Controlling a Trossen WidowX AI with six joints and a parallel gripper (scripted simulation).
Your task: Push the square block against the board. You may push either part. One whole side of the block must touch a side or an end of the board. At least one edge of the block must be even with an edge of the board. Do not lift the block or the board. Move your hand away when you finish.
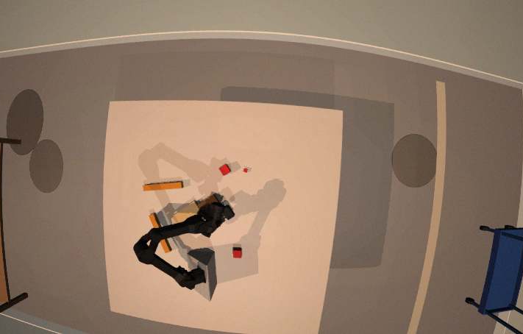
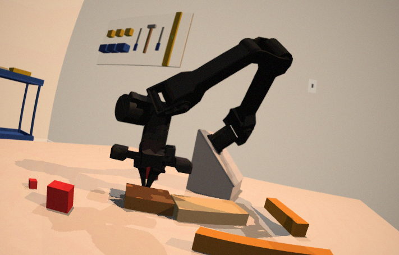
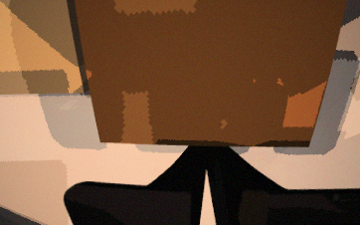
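My gripper tip is 5 cm short of the square block, 3 cm to the right of it and 1 cm below it. From my gripper tip the other things lie so: tiny red cube 22 cm ahead, 16 cm to the right.
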